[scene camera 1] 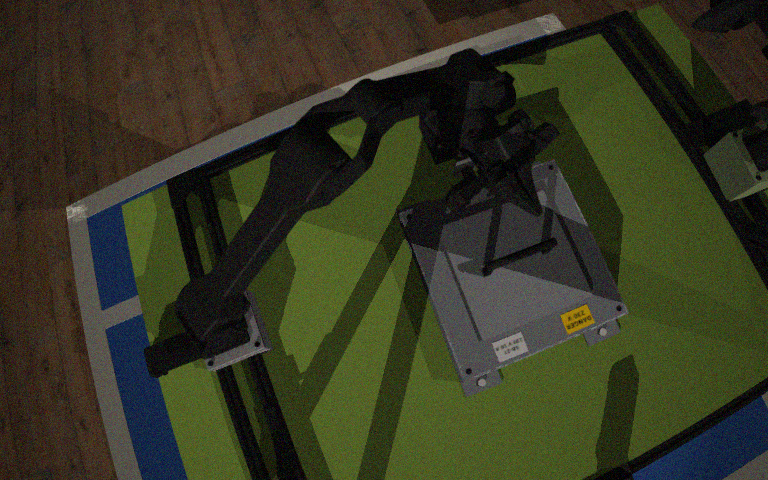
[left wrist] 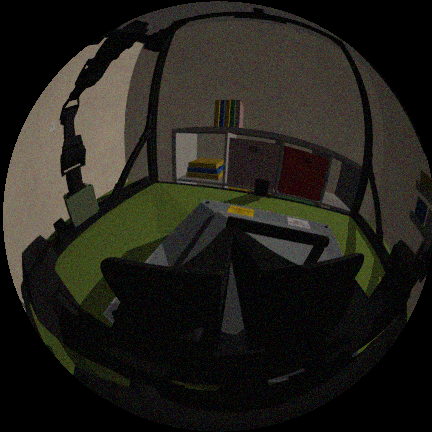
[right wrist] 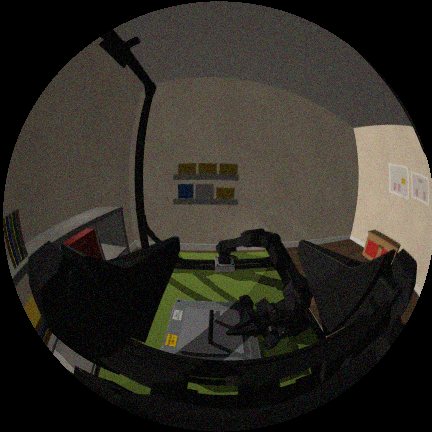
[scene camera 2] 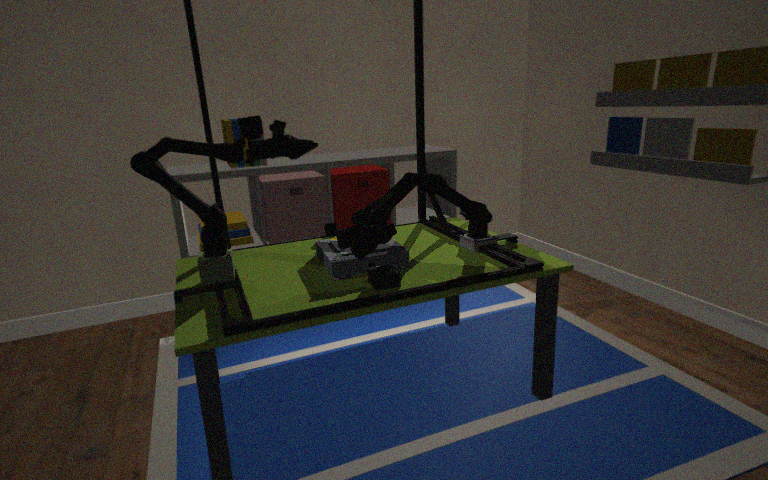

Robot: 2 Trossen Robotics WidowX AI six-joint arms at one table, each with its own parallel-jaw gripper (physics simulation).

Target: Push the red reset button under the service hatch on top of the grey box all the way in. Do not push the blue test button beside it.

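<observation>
The grey box (scene camera 1: 543, 335) (scene camera 2: 339, 269) (left wrist: 267, 216) (right wrist: 192, 320) stands on the green table. Its service hatch (scene camera 1: 506, 302) looks closed and bears a black bar handle (scene camera 1: 519, 258) (left wrist: 275, 232) (right wrist: 211, 327). The red reset button and blue test button do not show. My left gripper (scene camera 1: 536, 210) (scene camera 2: 365, 253) (left wrist: 230, 233) (right wrist: 225, 333) is shut and empty, low over the hatch on the upper side of the handle in scene camera 1. Whether it touches the hatch is unclear. My right gripper (scene camera 2: 316, 145) is open and empty, high above the table.
A yellow danger label (scene camera 1: 577, 319) and a white label (scene camera 1: 509, 346) lie along one edge of the box top. Black rails frame the table (scene camera 1: 396, 441). A small black block (scene camera 2: 384, 276) stands beside the box. A shelf unit stands behind the table. The light is dim.
</observation>
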